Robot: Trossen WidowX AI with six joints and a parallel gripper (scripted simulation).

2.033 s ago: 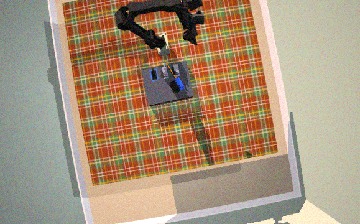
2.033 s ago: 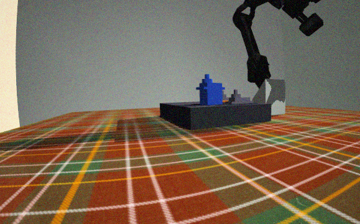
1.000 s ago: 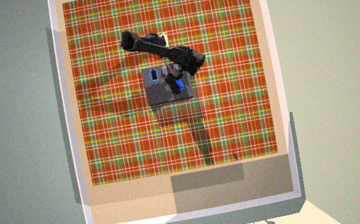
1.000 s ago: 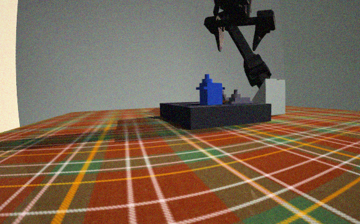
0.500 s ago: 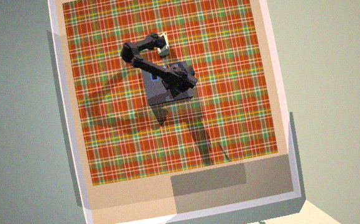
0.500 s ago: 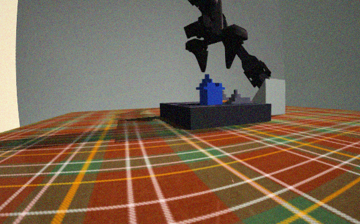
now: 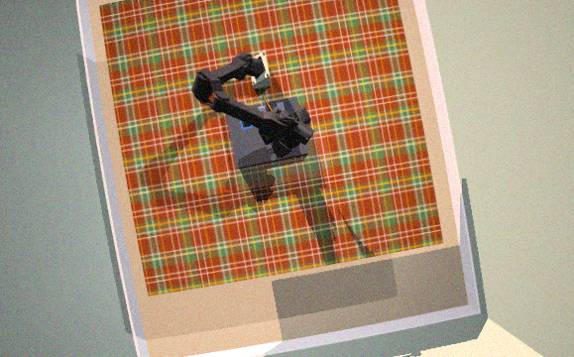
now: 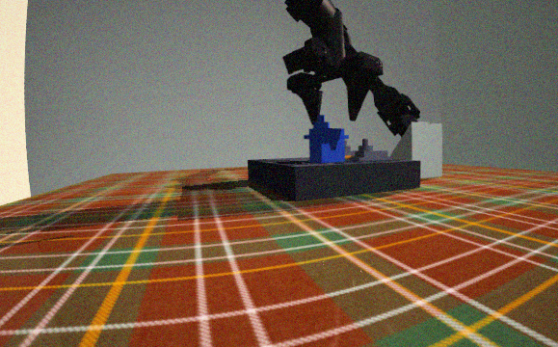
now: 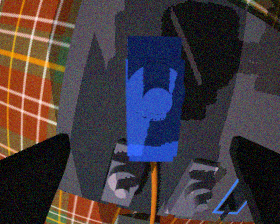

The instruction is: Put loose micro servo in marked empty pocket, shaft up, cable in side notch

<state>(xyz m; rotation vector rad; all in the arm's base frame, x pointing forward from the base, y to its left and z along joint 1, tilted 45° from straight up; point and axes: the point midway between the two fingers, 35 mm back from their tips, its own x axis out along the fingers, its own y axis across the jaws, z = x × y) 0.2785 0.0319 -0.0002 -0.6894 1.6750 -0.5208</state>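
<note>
My gripper tip is now 20 mm short of the dark grey robot deck, 80 mm to the left of it and 90 mm above it.
</note>
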